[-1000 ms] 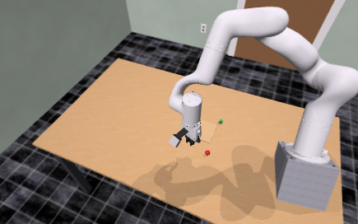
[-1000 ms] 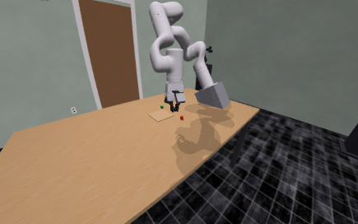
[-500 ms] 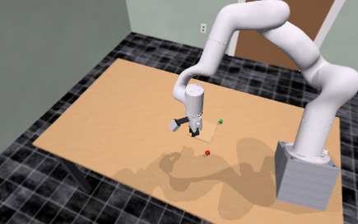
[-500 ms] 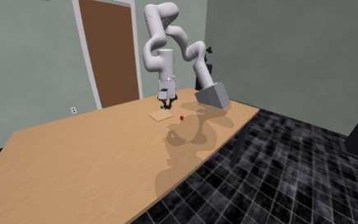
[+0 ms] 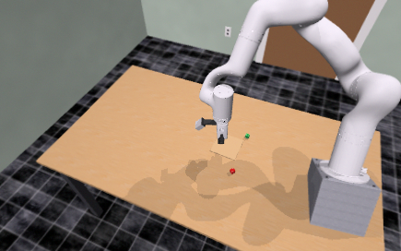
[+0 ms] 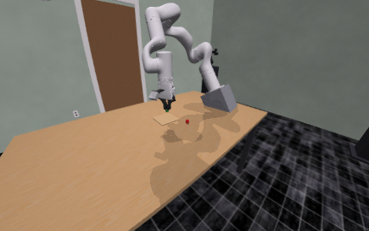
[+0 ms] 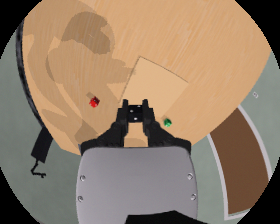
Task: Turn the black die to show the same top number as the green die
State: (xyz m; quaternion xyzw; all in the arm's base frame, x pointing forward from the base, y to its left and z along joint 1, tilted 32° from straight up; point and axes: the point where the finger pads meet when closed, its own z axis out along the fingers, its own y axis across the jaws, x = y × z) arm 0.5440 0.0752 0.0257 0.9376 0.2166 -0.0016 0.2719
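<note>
The tan mat is 12 cm below my hand, 6 cm to the right of it and 2 cm behind it. From my hand the other things lie so: black die 1 cm below, 1 cm behind; then green die 16 cm to the right, 11 cm below, 10 cm behind; then red die 11 cm below, 10 cm behind, 8 cm to the left.
</note>
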